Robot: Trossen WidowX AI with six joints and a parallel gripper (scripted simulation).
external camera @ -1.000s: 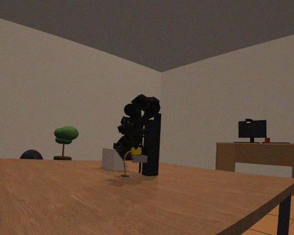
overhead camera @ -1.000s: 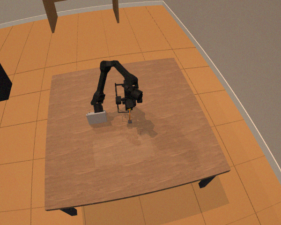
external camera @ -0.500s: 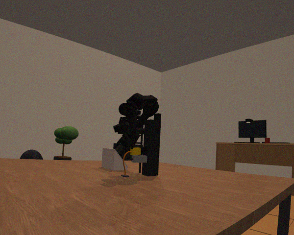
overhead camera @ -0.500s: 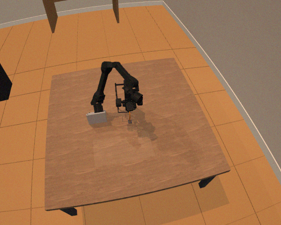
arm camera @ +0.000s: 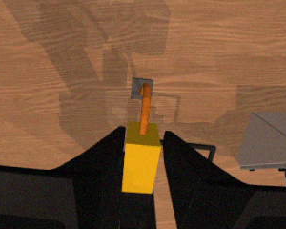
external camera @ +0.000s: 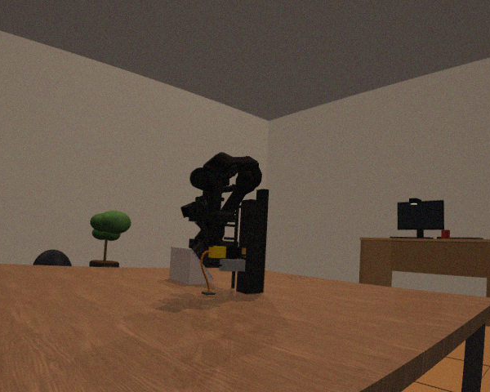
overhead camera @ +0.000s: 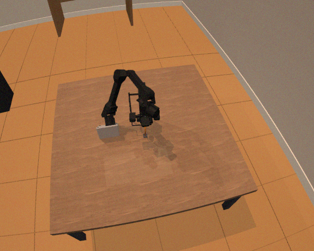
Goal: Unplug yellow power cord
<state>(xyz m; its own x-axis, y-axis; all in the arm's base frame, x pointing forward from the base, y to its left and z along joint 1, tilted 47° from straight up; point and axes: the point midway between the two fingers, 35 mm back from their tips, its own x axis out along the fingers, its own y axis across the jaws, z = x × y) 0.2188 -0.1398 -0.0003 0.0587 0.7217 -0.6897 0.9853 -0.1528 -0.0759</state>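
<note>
The yellow plug lies 5 cm to the left of my gripper tip and 1 cm below it.
</note>
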